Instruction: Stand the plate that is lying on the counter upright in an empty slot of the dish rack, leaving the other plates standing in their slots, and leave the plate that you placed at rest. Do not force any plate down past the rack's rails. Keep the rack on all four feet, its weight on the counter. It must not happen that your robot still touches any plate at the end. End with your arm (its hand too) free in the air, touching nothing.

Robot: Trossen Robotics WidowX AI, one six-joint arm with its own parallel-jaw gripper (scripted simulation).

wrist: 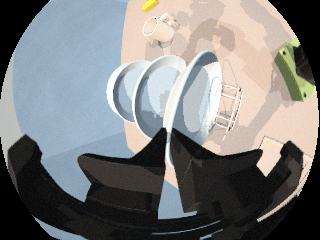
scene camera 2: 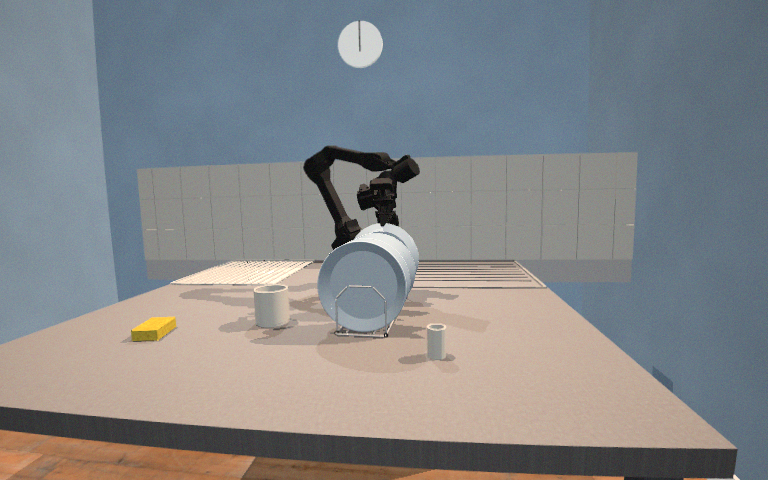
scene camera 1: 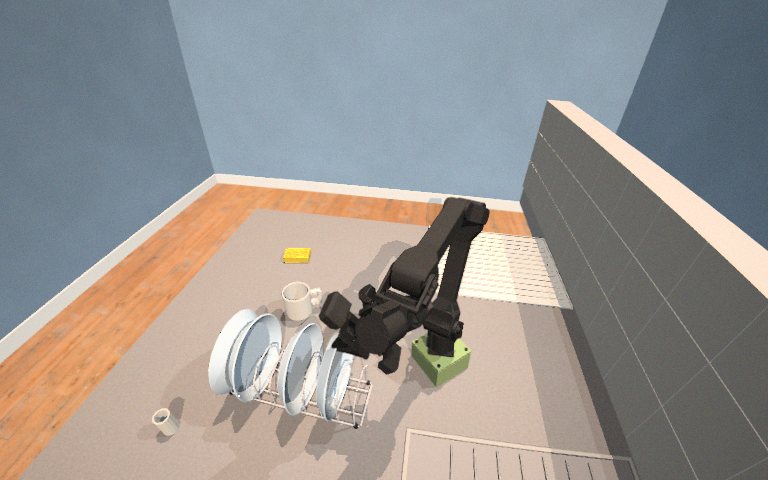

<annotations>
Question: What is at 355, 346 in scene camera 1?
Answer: The gripper.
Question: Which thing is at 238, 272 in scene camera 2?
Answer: A ribbed drying mat.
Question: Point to a ribbed drying mat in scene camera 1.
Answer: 519, 269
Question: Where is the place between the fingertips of the gripper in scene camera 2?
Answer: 382, 226
</annotations>
